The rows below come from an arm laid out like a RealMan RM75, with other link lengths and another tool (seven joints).
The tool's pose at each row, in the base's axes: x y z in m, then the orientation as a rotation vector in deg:
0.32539 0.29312 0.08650 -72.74 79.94 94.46
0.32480 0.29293 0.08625 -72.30 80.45 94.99
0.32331 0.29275 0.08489 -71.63 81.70 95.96
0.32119 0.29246 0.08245 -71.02 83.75 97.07
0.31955 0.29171 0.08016 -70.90 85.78 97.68
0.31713 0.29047 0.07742 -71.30 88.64 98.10
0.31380 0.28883 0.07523 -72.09 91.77 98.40
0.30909 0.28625 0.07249 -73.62 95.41 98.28
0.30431 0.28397 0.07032 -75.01 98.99 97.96
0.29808 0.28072 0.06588 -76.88 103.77 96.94
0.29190 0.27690 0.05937 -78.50 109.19 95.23
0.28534 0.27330 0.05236 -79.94 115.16 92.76
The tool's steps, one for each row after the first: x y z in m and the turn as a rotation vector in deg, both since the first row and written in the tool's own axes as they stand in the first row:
0.00046 0.00049 -0.00002 -0.03 -0.11 0.69
0.00225 0.00138 0.00024 -0.06 -0.05 2.15
0.00529 0.00248 0.00059 -0.02 0.43 4.19
0.00807 0.00332 0.00037 0.11 1.29 5.86
0.01160 0.00481 -0.00011 0.32 2.91 7.87
0.01497 0.00743 -0.00073 0.47 4.94 9.94
0.01944 0.01131 -0.00188 0.63 7.73 12.00
0.02336 0.01539 -0.00273 0.90 10.41 13.97
0.03001 0.02019 -0.00407 1.55 14.04 16.31
0.03864 0.02435 -0.00592 2.72 17.90 18.82
0.04784 0.02861 -0.00745 4.35 22.01 21.42

